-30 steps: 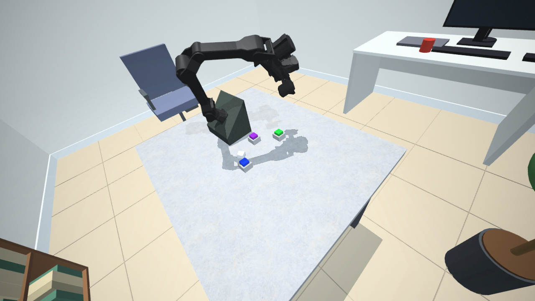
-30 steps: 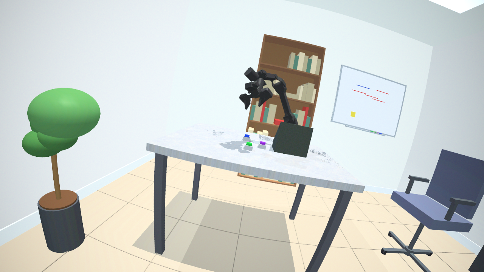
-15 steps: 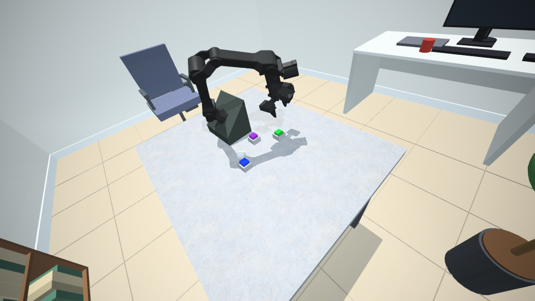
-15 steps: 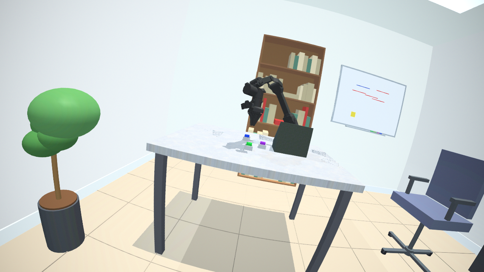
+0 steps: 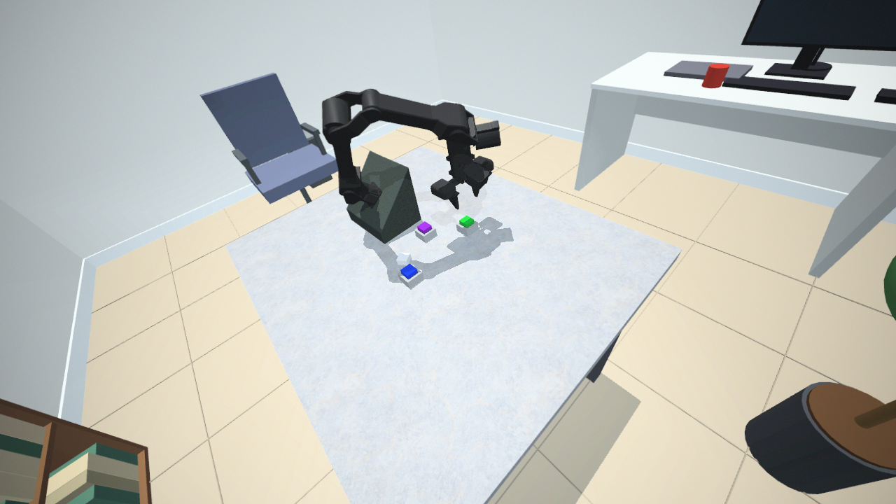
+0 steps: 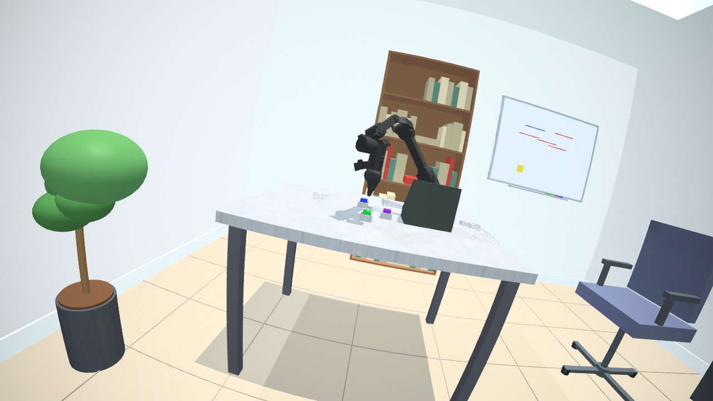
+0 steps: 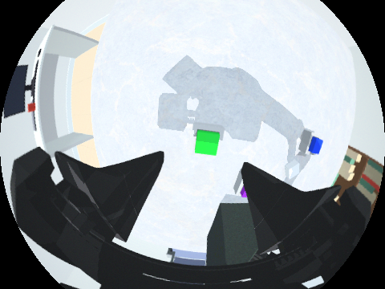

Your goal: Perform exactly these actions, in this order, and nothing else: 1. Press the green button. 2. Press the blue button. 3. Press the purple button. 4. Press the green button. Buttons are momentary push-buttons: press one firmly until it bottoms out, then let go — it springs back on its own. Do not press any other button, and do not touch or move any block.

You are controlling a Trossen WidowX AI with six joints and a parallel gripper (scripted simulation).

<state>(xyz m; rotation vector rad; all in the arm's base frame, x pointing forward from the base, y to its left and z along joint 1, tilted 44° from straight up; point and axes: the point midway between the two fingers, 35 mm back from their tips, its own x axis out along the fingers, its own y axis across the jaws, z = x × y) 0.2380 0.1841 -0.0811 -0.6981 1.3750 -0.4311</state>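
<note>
Now: gripper tip 1 cm to the left of the green button and 7 cm above it. Round my gripper tip: purple button (7 cm behind, 12 cm to the right, 7 cm below); blue button (5 cm ahead, 24 cm to the right, 7 cm below).
</note>
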